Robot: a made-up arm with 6 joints. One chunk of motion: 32 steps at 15 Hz.
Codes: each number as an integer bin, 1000 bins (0 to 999) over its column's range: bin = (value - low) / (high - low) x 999, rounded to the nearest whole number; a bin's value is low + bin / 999 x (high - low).
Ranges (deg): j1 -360.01..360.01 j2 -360.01..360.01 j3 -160..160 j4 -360.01..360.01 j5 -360.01..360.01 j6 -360.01..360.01
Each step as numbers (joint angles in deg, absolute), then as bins.
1 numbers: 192.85 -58.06 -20.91 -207.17 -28.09 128.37
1 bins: 767 419 434 212 461 678
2 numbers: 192.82 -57.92 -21.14 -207.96 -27.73 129.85
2 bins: 767 419 434 211 461 680
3 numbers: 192.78 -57.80 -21.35 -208.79 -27.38 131.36
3 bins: 767 419 433 210 462 682
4 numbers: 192.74 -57.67 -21.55 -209.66 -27.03 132.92
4 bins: 767 419 432 209 462 684
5 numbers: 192.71 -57.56 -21.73 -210.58 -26.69 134.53
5 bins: 767 420 432 207 462 686
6 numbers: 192.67 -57.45 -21.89 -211.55 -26.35 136.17
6 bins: 767 420 431 206 463 688
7 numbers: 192.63 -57.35 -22.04 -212.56 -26.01 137.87
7 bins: 767 420 431 205 463 691
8 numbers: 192.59 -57.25 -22.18 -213.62 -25.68 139.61
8 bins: 767 420 430 203 464 693
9 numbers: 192.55 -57.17 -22.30 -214.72 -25.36 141.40
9 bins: 767 420 430 202 464 696
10 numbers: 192.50 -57.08 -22.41 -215.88 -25.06 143.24
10 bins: 767 420 430 200 465 698
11 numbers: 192.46 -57.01 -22.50 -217.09 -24.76 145.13
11 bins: 767 420 429 198 465 701
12 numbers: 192.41 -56.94 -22.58 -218.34 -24.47 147.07
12 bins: 766 420 429 197 466 704
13 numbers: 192.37 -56.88 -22.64 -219.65 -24.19 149.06
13 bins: 766 421 429 195 466 706
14 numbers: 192.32 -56.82 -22.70 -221.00 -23.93 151.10
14 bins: 766 421 429 193 466 709
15 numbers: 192.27 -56.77 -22.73 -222.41 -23.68 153.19
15 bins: 766 421 429 191 467 712
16 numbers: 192.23 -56.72 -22.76 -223.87 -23.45 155.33
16 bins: 766 421 428 189 467 715
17 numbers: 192.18 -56.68 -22.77 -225.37 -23.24 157.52
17 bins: 766 421 428 187 467 718
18 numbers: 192.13 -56.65 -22.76 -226.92 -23.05 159.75
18 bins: 766 421 428 185 468 721
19 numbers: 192.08 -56.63 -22.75 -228.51 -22.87 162.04
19 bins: 766 421 428 182 468 724
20 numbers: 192.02 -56.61 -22.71 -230.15 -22.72 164.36
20 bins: 766 421 429 180 468 728
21 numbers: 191.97 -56.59 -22.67 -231.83 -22.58 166.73
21 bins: 766 421 429 178 468 731
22 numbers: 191.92 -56.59 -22.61 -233.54 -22.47 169.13
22 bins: 766 421 429 175 468 734
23 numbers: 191.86 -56.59 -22.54 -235.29 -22.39 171.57
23 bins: 766 421 429 173 468 738
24 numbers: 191.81 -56.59 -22.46 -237.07 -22.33 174.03
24 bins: 766 421 429 171 469 741
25 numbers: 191.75 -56.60 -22.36 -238.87 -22.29 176.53
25 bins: 766 421 430 168 469 744
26 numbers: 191.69 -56.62 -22.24 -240.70 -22.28 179.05
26 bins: 765 421 430 166 469 748
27 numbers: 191.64 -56.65 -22.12 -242.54 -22.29 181.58
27 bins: 765 421 430 163 469 751
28 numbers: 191.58 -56.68 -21.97 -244.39 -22.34 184.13
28 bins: 765 421 431 160 469 755
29 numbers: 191.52 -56.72 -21.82 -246.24 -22.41 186.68
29 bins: 765 421 431 158 468 759
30 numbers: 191.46 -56.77 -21.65 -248.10 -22.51 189.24
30 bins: 765 421 432 155 468 762
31 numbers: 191.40 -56.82 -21.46 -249.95 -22.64 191.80
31 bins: 765 421 433 153 468 766
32 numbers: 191.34 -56.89 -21.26 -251.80 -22.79 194.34
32 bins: 765 421 433 150 468 769
